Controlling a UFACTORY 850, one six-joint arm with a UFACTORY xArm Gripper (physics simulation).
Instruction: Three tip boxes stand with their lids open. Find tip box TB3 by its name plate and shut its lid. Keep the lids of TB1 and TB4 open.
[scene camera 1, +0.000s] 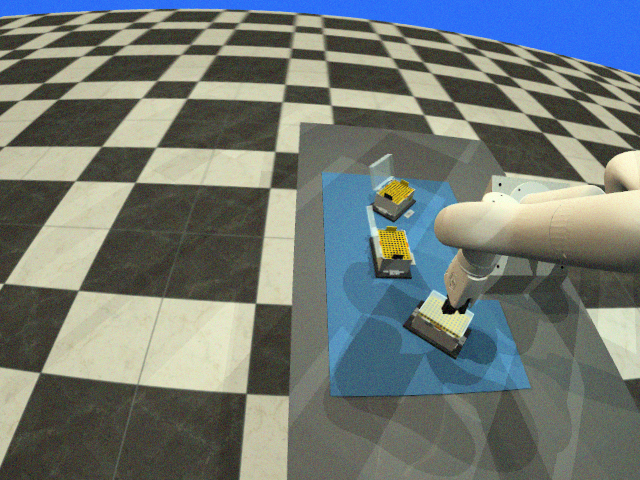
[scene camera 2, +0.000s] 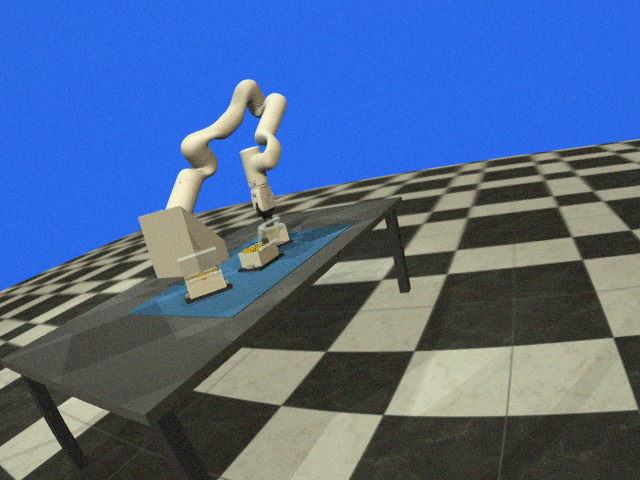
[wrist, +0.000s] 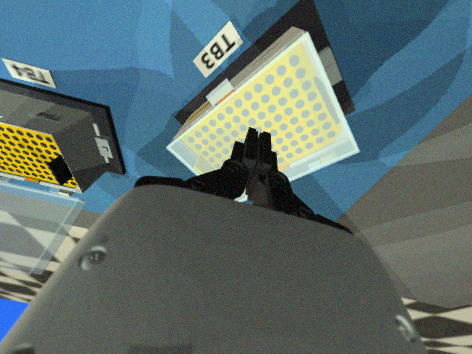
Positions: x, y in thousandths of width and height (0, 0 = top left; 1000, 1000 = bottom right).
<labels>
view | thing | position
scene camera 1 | my gripper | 699, 649
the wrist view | my gripper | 537, 414
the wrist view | blue mat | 300, 188
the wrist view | tip box TB4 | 179, 374
</labels>
